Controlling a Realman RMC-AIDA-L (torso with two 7-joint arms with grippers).
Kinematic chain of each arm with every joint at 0, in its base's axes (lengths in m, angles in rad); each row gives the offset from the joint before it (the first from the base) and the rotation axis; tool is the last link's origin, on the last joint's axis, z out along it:
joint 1: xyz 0 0 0.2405 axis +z
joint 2: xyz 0 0 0 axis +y
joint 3: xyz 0 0 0.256 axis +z
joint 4: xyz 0 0 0 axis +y
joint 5: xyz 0 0 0.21 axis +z
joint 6: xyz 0 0 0 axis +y
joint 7: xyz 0 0 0.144 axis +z
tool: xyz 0 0 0
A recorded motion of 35 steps. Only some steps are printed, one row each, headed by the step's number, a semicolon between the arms.
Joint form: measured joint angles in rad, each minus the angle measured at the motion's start. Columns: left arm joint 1, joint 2, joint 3, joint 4, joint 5, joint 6, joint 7; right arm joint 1, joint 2, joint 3, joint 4, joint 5, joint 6, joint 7.
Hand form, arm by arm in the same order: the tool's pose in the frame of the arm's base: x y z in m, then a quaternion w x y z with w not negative. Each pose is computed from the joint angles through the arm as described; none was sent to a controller.
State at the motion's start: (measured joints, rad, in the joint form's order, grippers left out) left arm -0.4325 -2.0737 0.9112 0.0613 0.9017 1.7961 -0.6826; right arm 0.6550 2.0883 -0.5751 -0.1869 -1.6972 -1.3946 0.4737
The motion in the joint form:
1: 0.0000 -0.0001 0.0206 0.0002 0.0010 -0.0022 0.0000; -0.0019 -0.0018 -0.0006 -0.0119 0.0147 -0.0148 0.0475
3: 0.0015 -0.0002 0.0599 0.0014 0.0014 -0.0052 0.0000; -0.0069 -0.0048 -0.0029 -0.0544 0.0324 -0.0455 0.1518
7: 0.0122 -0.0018 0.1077 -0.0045 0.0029 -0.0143 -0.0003; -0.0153 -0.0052 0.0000 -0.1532 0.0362 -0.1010 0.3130
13: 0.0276 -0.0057 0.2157 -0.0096 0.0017 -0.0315 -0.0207; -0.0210 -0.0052 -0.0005 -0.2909 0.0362 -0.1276 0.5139
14: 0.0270 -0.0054 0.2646 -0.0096 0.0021 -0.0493 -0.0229; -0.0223 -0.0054 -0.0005 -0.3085 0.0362 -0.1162 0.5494
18: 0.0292 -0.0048 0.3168 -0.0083 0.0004 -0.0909 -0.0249; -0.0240 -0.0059 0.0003 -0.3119 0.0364 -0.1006 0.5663
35: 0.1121 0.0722 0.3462 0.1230 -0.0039 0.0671 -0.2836; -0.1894 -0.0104 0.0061 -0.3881 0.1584 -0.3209 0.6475
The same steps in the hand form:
1: -0.2672 0.2822 0.0075 0.36495 -0.72910 -0.14641 -0.56017; 0.2348 0.3497 -0.0446 0.29799 -0.89680 0.00254 0.32704
3: -0.2658 0.2798 0.0024 0.35006 -0.74045 -0.14651 -0.55473; 0.2321 0.3536 -0.0329 0.29053 -0.89009 0.02857 0.35001
7: -0.2676 0.2737 -0.0057 0.33405 -0.75347 -0.15562 -0.54450; 0.2257 0.3592 -0.0120 0.27393 -0.88278 0.05111 0.37821
13: -0.2686 0.2620 -0.0218 0.29114 -0.77908 -0.17504 -0.52691; 0.2181 0.3691 0.0142 0.26053 -0.87839 0.07858 0.39292
14: -0.2685 0.2595 -0.0289 0.27351 -0.79303 -0.17899 -0.51406; 0.2186 0.3717 0.0175 0.26209 -0.87730 0.09006 0.39185
18: -0.2715 0.2576 -0.0375 0.26081 -0.80918 -0.18896 -0.49143; 0.2206 0.3734 0.0184 0.26594 -0.87613 0.10048 0.38932
35: -0.2785 0.2431 0.0102 0.18598 -0.79079 -0.20371 -0.54641; 0.2481 0.3233 0.0518 0.25768 -0.83975 0.11514 0.46385

